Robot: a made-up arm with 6 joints.
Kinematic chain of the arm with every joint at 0, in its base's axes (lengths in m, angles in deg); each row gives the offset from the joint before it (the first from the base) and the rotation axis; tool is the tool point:
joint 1: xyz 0 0 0.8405 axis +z
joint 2: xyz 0.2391 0 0 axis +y
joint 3: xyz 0 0 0.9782 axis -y
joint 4: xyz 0 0 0.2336 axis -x
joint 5: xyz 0.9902 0 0 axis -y
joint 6: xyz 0.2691 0 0 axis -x
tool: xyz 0 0 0
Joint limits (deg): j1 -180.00..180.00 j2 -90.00..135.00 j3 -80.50..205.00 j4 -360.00..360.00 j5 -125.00..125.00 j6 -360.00..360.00
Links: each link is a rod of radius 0.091 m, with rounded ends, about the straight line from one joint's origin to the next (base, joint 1, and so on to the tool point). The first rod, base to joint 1, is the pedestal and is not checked.
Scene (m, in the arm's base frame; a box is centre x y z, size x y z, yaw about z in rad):
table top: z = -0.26
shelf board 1: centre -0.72 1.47 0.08 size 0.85 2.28 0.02 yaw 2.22
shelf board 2: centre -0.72 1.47 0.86 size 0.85 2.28 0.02 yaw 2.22
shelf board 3: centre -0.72 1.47 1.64 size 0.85 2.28 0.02 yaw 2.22
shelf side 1: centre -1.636 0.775 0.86 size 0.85 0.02 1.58 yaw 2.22
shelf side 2: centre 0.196 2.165 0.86 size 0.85 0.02 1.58 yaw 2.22
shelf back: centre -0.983 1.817 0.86 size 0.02 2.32 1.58 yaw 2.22
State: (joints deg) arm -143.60 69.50 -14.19 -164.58 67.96 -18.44
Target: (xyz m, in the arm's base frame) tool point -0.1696 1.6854 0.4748
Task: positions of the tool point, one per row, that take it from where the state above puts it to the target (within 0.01 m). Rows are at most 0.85 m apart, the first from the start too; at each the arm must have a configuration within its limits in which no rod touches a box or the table.
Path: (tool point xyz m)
1: -1.3612 -1.0577 0.6021
2: -1.3864 -1.2372 1.3358
3: -1.1230 -1.1174 2.0861
4: -0.6661 -0.6760 2.6236
5: -0.1736 -0.0118 2.7817
6: 0.2018 0.6868 2.5139
7: 0.3716 1.2086 1.9083
8: 0.3373 1.4012 1.1546
9: 0.1751 1.2311 0.4747
10: 0.0880 1.4197 0.4530
11: -0.0294 1.5740 0.4533
12: -0.1695 1.6854 0.4748

